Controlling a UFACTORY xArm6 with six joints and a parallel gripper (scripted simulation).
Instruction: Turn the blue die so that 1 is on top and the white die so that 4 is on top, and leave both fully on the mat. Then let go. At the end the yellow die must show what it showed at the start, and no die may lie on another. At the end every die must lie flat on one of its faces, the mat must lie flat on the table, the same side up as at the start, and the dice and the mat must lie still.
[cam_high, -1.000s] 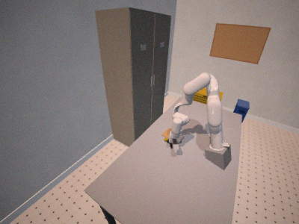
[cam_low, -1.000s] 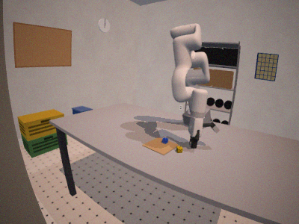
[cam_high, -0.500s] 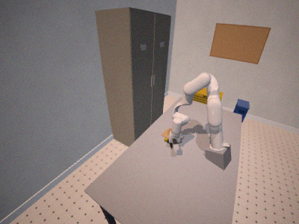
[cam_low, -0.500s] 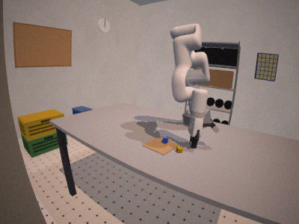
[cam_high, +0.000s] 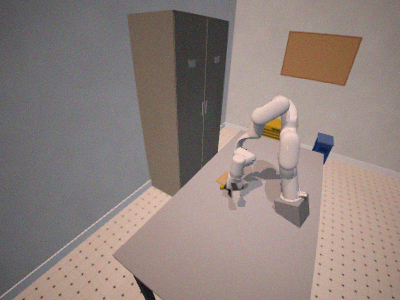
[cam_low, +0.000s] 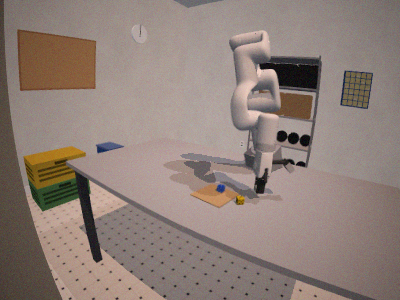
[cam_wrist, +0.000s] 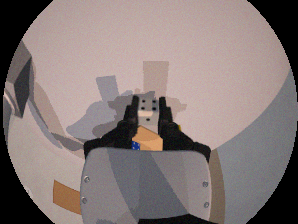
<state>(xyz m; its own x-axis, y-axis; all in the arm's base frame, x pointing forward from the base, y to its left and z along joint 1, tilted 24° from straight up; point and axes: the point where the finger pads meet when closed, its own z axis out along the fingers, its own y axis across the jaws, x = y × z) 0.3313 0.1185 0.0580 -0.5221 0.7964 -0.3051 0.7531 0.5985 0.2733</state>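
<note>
My hand is 90 mm short of the yellow die, 40 mm to the left of it and 30 mm above it. Round my hand: blue die (140 mm to the right, 60 mm ahead, 30 mm below); tan mat (140 mm to the right, 90 mm ahead, 40 mm below); white die (10 mm below).
</note>
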